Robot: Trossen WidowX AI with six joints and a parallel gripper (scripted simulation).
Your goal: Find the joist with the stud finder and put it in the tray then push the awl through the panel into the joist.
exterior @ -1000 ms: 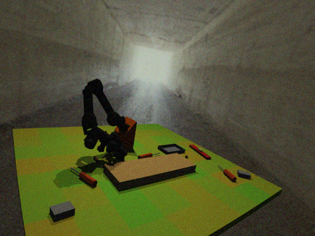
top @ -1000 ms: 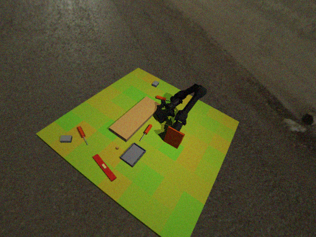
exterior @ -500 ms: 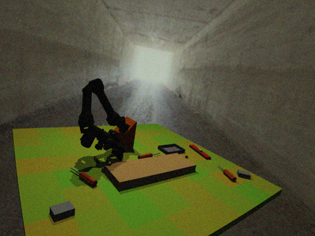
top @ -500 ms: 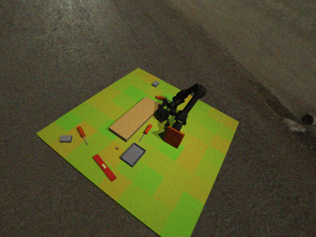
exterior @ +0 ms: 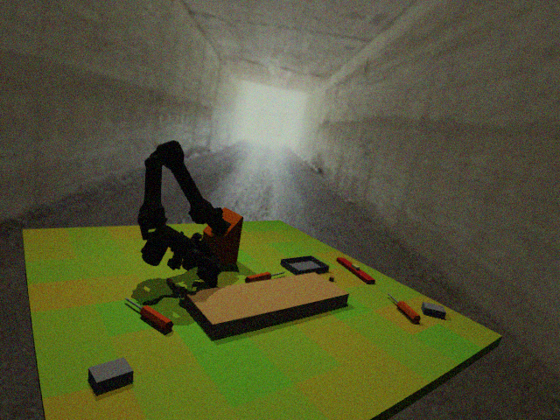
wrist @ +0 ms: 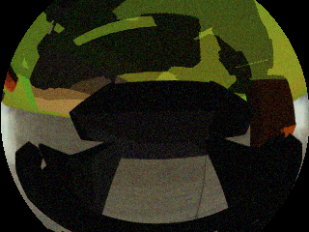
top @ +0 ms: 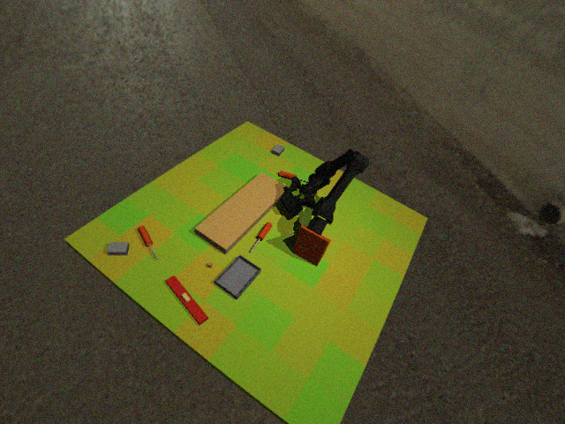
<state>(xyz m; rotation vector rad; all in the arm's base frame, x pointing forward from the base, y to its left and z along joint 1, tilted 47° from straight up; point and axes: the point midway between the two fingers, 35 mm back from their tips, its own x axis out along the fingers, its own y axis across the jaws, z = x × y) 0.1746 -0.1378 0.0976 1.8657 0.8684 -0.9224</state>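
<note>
The awl lies 12 cm to the right of my gripper tip, 8 cm below it and 2 cm behind it. Also, from my gripper tip: grey tray: 45 cm to the left, 8 cm below, 1 cm behind; then tan cube: 47 cm to the left, 12 cm ahead, 8 cm below; then stud finder: 1 cm to the left, 1 cm below, 1 cm behind.
</note>
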